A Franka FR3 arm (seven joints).
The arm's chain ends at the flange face. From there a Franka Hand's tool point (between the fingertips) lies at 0.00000 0.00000 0.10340 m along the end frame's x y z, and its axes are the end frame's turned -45 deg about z.
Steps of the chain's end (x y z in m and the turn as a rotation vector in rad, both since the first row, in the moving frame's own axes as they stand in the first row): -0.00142 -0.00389 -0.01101 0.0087 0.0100 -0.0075; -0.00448 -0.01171 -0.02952 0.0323 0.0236 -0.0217; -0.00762 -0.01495 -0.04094 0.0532 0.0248 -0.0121; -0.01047 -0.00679 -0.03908 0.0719 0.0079 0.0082; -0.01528 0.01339 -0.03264 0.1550 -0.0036 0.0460; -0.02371 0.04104 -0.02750 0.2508 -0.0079 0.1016
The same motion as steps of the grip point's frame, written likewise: 0.00311 -0.00366 -0.01102 -0.0009 0.0132 -0.0075; 0.00919 -0.01213 -0.02960 0.0062 0.0395 -0.0217; 0.01087 -0.01807 -0.04112 0.0201 0.0552 -0.0121; 0.00325 -0.01686 -0.03935 0.0453 0.0564 0.0082; -0.00899 -0.01263 -0.03388 0.1121 0.1071 0.0460; -0.02729 -0.00553 -0.03074 0.1829 0.1718 0.1016
